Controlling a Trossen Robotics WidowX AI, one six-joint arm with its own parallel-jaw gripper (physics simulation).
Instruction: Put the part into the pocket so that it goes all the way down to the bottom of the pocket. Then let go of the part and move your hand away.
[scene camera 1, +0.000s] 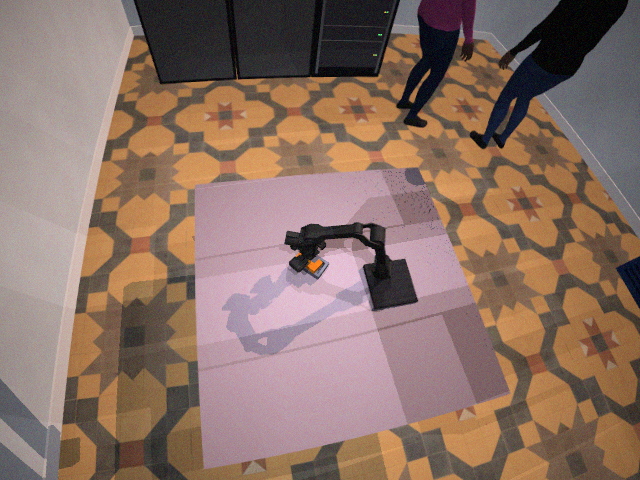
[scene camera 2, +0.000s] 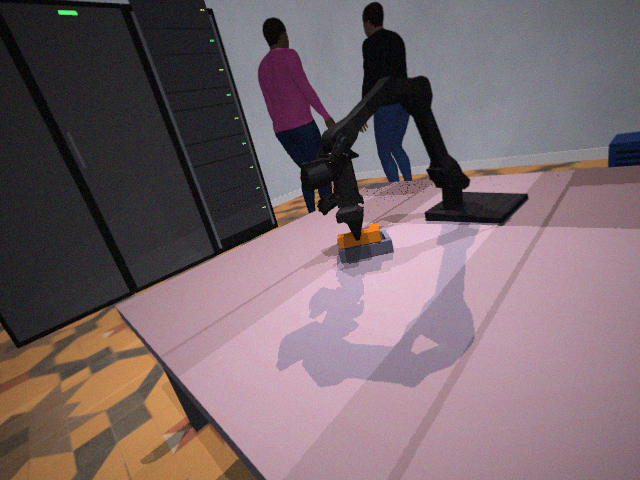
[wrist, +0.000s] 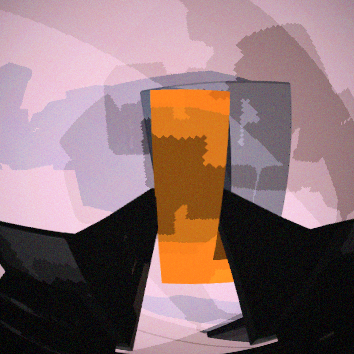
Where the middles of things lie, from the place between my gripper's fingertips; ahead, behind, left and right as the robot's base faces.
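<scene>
From my hand, the orange part (wrist: 189, 127) is 10 mm behind, and then there's the grey pocket block (wrist: 259, 126), which is 30 mm behind my hand and 30 mm below it.
</scene>
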